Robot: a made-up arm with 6 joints.
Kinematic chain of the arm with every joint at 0, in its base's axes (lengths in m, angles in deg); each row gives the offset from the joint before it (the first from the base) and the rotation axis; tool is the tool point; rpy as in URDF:
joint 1: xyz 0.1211 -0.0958 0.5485 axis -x
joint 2: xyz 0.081 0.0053 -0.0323 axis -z
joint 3: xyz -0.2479 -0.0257 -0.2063 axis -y
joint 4: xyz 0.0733 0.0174 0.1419 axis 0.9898 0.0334 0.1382
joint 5: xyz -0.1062 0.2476 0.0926 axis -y
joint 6: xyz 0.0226 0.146 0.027 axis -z
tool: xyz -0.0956 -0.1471 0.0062 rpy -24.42 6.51 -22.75
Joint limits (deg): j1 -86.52..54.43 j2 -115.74..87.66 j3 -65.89..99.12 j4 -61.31..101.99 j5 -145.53..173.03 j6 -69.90..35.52
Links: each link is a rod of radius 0.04 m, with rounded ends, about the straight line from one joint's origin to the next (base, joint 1, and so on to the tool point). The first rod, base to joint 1, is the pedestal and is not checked.
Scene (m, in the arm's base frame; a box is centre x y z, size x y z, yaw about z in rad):
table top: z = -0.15
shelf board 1: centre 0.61 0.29 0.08 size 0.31 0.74 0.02 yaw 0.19
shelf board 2: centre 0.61 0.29 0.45 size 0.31 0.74 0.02 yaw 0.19
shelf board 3: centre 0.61 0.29 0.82 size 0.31 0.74 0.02 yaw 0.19
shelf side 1: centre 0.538 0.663 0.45 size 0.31 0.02 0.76 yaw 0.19
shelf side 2: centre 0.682 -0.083 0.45 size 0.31 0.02 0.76 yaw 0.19
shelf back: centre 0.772 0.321 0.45 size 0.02 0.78 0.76 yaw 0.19
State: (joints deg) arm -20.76 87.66 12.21 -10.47 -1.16 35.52
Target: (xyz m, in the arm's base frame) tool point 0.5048 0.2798 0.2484
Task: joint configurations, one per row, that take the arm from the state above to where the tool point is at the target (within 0.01 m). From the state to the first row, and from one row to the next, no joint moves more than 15 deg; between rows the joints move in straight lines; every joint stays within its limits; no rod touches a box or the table.
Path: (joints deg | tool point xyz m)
1: -16.26 73.65 12.12 -14.44 3.90 27.44 | 0.3922 0.4264 0.5982
2: -11.75 59.65 12.03 -18.40 8.96 19.35 | 0.2563 0.4374 0.5361
3: -7.25 45.64 11.95 -22.37 14.02 11.27 | 0.1319 0.4068 0.4738
4: -2.75 31.64 11.86 -26.34 19.08 3.18 | 0.0274 0.3429 0.4204
5: 1.76 17.63 11.77 -30.31 24.15 -4.90 | -0.0530 0.2569 0.3816
6: 6.03 30.80 10.24 -31.91 20.72 -3.25 | 0.0365 0.2936 0.3461
7: 10.31 43.97 8.71 -33.51 17.29 -1.60 | 0.1357 0.3050 0.3083
8: 14.59 57.13 7.17 -35.11 13.86 0.06 | 0.2391 0.2897 0.2738
9: 18.87 70.30 5.64 -36.72 10.43 1.71 | 0.3415 0.2484 0.2484
10: 14.24 78.50 11.11 -35.42 9.28 15.35 | 0.4166 0.2756 0.2467
11: 9.61 86.69 16.59 -34.13 8.13 28.99 | 0.5048 0.2798 0.2484

